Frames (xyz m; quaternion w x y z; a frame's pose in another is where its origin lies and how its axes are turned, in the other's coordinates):
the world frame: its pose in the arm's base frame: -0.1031 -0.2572 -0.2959 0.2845 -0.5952 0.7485 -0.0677
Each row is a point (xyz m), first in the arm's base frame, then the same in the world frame.
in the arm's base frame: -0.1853 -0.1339 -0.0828
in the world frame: -0.1775 0.0111 -0.1890
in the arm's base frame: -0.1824 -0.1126 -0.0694
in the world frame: -0.2023 0.0088 -0.1936
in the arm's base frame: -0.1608 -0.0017 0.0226
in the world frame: -0.3400 -0.0188 -0.2326
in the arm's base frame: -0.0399 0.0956 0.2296
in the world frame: -0.5176 -0.1855 -0.3199
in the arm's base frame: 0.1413 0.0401 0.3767
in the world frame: -0.5403 -0.4203 -0.3632
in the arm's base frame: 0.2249 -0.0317 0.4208
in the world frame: -0.4996 -0.5313 -0.3745
